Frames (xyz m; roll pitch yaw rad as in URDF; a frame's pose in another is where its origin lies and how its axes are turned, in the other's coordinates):
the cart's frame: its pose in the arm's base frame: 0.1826 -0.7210 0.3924 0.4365 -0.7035 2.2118
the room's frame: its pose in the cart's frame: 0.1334 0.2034 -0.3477 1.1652 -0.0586 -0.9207
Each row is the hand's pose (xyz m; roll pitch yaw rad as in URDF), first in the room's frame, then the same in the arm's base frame.
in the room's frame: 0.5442 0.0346 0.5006 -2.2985 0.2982 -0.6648
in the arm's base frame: 0.3526 -0.2699 0.2388 -0.1897 0.2946 1.9038
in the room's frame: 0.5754 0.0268 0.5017 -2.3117 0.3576 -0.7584
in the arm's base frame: 0.3575 -0.2382 0.2367 -0.1408 0.3373 2.0066
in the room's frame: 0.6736 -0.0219 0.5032 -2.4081 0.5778 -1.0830
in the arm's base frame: 0.3629 -0.1322 0.2092 0.0514 0.4038 2.3897
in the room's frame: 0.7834 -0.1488 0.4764 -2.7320 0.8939 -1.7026
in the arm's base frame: 0.3178 0.0075 0.1236 0.3529 0.2824 2.9599
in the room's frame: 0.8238 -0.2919 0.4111 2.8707 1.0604 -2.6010
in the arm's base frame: 0.2172 0.0895 0.0260 0.4875 -0.0332 -2.9125
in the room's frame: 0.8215 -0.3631 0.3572 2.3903 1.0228 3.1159
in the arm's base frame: 0.1429 0.1116 -0.0183 0.4727 -0.2508 -2.7256
